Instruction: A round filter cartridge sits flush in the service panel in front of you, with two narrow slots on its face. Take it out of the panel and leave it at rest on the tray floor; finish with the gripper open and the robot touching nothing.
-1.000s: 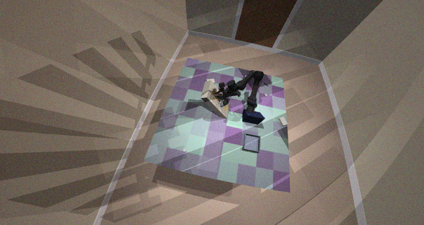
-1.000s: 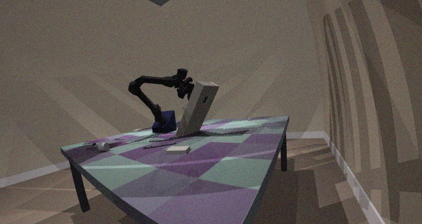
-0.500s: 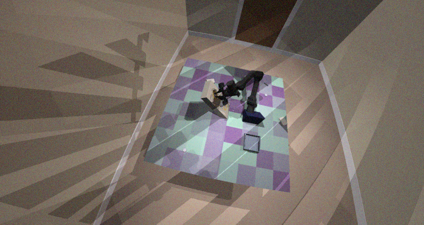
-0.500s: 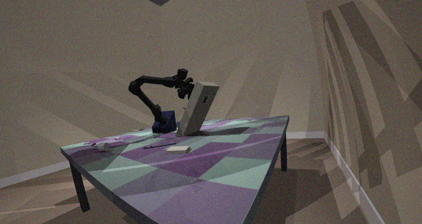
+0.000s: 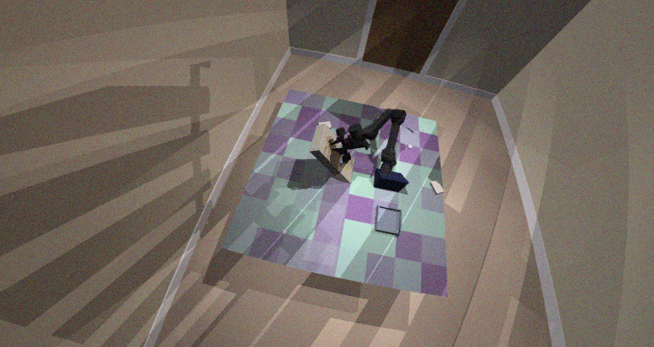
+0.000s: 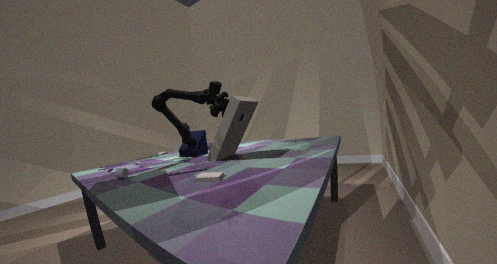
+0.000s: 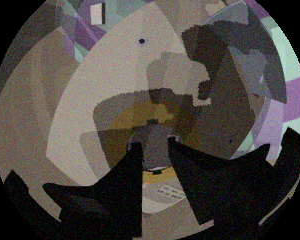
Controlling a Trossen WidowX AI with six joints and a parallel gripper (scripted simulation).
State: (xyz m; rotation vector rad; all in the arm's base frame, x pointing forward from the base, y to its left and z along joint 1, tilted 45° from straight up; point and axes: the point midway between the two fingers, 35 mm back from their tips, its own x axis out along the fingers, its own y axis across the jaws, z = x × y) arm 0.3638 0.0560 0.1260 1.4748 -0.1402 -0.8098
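Now: gripper tip 10 mm short of the round filter cartridge and 10 mm above it. From my gripper tip the other things lie so: grey square tray 400 mm behind, 340 mm to the left, 230 mm below; then beige service panel 40 mm behind, 10 mm to the left, 80 mm below.
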